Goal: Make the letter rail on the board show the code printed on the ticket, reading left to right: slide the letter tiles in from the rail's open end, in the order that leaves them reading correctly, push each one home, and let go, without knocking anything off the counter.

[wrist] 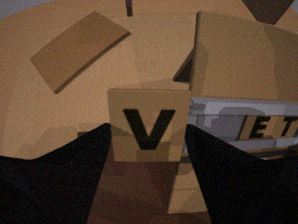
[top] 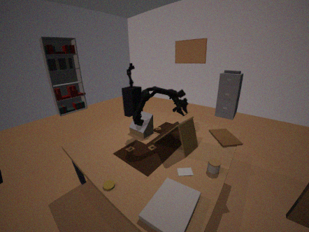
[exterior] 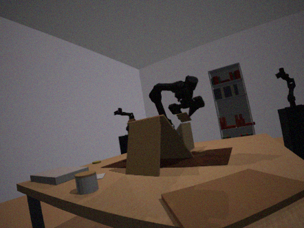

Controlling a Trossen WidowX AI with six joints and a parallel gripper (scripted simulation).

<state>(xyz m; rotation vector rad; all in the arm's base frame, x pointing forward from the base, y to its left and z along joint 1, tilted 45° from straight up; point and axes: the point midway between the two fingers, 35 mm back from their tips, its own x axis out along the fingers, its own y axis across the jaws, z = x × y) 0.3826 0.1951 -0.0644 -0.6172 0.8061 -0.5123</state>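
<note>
Right now the tile marked e is 20 mm behind my gripper tip, 150 mm to the right of it and 60 mm below it. Also, from my gripper tip: white ticket 80 mm behind, 150 mm to the right, 130 mm below; tile marked v right at my gripper tip; tile marked t 30 mm behind, 200 mm to the right, 60 mm below.
</note>
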